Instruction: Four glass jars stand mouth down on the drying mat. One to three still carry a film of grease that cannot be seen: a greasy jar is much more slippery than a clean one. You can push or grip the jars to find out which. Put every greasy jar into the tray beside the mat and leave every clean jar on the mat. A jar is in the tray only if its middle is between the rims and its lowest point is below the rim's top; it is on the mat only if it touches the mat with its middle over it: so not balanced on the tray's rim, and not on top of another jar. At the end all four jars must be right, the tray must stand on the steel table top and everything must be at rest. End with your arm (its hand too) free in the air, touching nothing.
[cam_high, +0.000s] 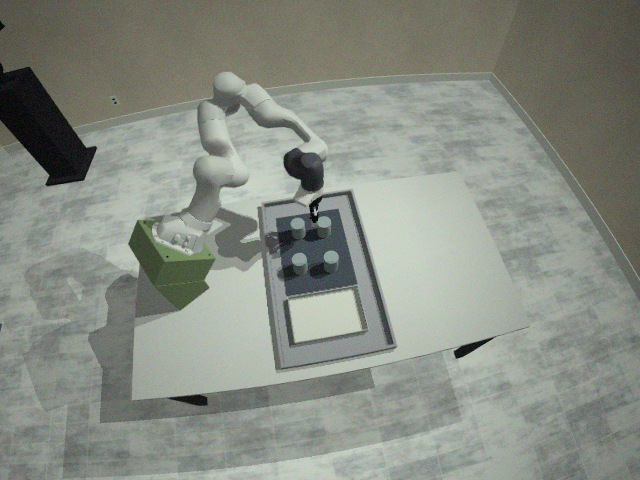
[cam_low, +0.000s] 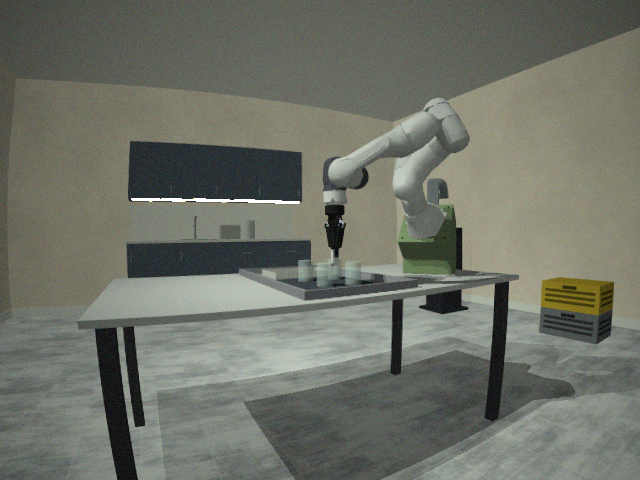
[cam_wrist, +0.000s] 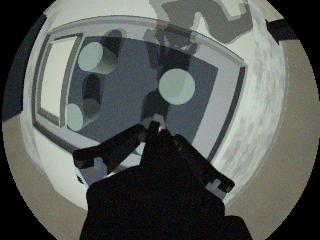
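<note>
Right now my hand is 1 cm short of the grey steel surround, 19 cm to the left of it and 11 cm above it. Also, from my hand: white tray 2 cm ahead, 40 cm to the right, 10 cm below; dark drying mat 1 cm behind, 8 cm to the right, 11 cm below.
</note>
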